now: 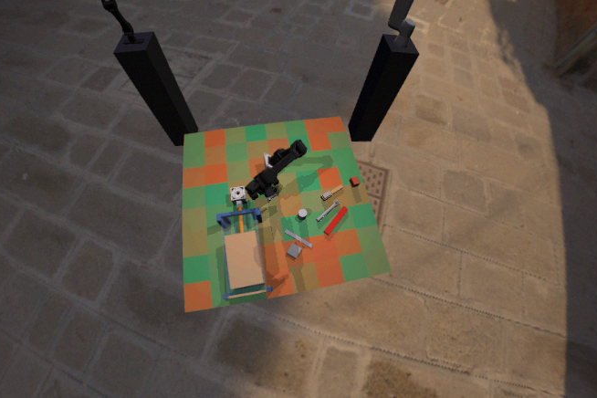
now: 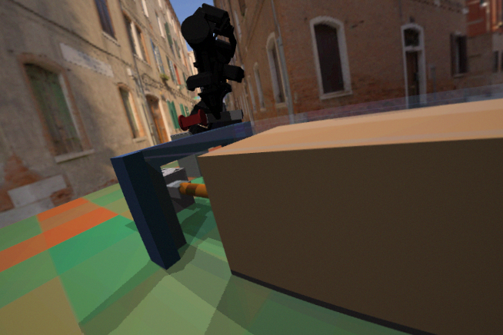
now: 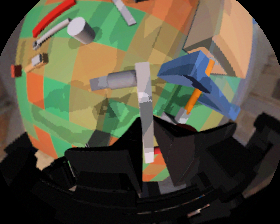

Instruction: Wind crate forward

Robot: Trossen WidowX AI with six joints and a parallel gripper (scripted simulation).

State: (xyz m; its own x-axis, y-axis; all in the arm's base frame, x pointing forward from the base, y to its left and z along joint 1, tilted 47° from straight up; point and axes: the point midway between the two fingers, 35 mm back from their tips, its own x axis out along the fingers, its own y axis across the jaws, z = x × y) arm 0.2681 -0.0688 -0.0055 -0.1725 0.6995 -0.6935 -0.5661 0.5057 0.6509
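The grey winch handle lies 10 mm behind my gripper tip, 10 mm to the right of it and 10 mm above it. From my gripper tip the other things lie so: red knob: 20 mm behind, 60 mm to the right, 10 mm above; grey winch: 60 mm behind, 190 mm to the right, 150 mm below; round puck: 100 mm ahead, 240 mm to the left, 150 mm below.
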